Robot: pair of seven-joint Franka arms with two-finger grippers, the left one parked.
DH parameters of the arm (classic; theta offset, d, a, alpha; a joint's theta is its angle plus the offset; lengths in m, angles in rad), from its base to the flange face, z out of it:
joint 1: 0 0.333 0 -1.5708
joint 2: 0 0 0 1.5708
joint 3: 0 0.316 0.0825 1.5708
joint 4: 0 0 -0.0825 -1.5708
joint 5: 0 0.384 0 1.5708
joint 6: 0 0 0.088 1.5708
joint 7: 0 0.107 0 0
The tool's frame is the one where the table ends.
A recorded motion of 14 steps. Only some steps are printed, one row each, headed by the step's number.
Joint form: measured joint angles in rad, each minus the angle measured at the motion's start. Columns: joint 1, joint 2, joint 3, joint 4, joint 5, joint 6, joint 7.
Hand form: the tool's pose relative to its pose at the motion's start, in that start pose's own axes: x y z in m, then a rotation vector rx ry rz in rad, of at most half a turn. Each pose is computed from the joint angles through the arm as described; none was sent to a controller.
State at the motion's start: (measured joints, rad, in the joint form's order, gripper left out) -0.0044 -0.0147 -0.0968 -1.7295 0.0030 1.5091 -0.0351
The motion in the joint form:
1: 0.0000 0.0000 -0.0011 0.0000 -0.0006 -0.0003 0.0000
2: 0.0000 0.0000 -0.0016 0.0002 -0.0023 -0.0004 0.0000
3: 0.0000 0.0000 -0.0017 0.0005 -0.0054 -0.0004 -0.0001
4: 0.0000 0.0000 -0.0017 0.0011 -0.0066 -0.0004 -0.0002
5: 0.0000 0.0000 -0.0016 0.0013 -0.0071 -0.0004 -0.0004
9: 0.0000 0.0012 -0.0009 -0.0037 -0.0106 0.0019 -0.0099
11: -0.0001 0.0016 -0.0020 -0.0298 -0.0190 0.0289 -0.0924
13: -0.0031 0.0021 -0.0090 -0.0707 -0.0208 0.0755 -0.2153
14: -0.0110 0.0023 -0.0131 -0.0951 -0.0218 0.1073 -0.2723
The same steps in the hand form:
1: -0.0001 0.0007 0.0000 -0.0003 -0.0003 0.0011
2: -0.0001 0.0011 -0.0001 -0.0019 -0.0003 0.0017
3: -0.0001 0.0015 -0.0002 -0.0050 -0.0001 0.0019
4: -0.0001 0.0017 -0.0005 -0.0062 0.0005 0.0019
5: -0.0001 0.0017 -0.0006 -0.0068 0.0007 0.0016
9: 0.0005 0.0017 0.0021 -0.0104 -0.0034 -0.0084
11: 0.0033 0.0033 0.0121 -0.0184 -0.0040 -0.0896
13: 0.0073 0.0090 0.0275 -0.0186 0.0000 -0.2035
14: 0.0096 0.0156 0.0364 -0.0185 0.0067 -0.2493

